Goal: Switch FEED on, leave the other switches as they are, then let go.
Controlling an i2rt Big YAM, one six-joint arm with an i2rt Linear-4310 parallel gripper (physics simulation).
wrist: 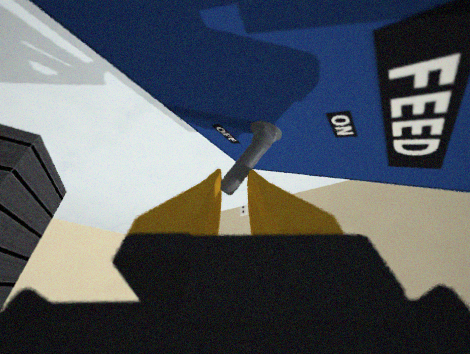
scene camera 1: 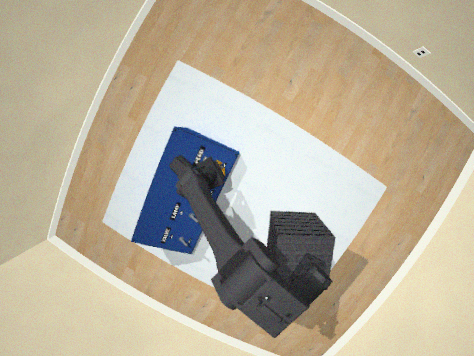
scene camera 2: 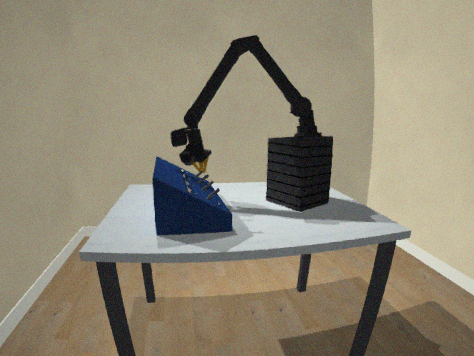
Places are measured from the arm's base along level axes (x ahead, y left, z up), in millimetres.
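Pixels of known places: gripper, fingertip midpoint: (wrist: 234, 176) (scene camera 1: 222, 165) (scene camera 2: 202, 172); arm's base at its link origin: (scene camera 1: 306, 271) (scene camera 2: 307, 136).
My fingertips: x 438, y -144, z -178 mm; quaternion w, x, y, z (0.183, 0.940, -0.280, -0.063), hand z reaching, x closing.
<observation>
For each thing: its top centre in the pictures, then the offset to it from my fingertips. "spot": a spot on its surface instead. Level surfaces: height alone.
- FEED label at its top centre: (wrist: 423, 128) (scene camera 1: 198, 156) 93 mm ahead, 12 mm left, 16 mm up
- FEED lever at its top centre: (wrist: 245, 188) 12 mm ahead, 5 mm left, 15 mm up
- OFF label at a spot on its surface: (wrist: 225, 134) spot: 7 mm back, 4 mm left, 41 mm down
- LAMP lever at its top centre: (scene camera 1: 193, 220) 8 mm back, 245 mm left, 14 mm up
- VALVE lever at its top centre: (scene camera 1: 183, 244) 17 mm back, 364 mm left, 14 mm up
- white table at its surface level: 117 mm down
The blue switch box (scene camera 1: 157, 200) (scene camera 2: 182, 215) (wrist: 350, 75) has a sloped face with grey levers. The FEED label (scene camera 1: 199, 155) (wrist: 422, 107) is white on black. The FEED lever (wrist: 254, 152) leans toward the OFF label (wrist: 225, 134), away from the ON label (wrist: 341, 125). My gripper (scene camera 1: 220, 167) (scene camera 2: 202, 171) (wrist: 234, 176) has its yellow fingers close together, shut on the end of the FEED lever. The LAMP lever (scene camera 1: 193, 217) and VALVE lever (scene camera 1: 185, 242) stand apart from the gripper. The arm hides part of the box face in scene camera 1.
The box stands on the white table (scene camera 1: 300, 170) (scene camera 2: 125, 245). The arm's dark ribbed pedestal (scene camera 1: 305, 240) (scene camera 2: 299, 172) (wrist: 25, 200) stands on the table, apart from the box. Other levers stick out of the face near the gripper in scene camera 2.
</observation>
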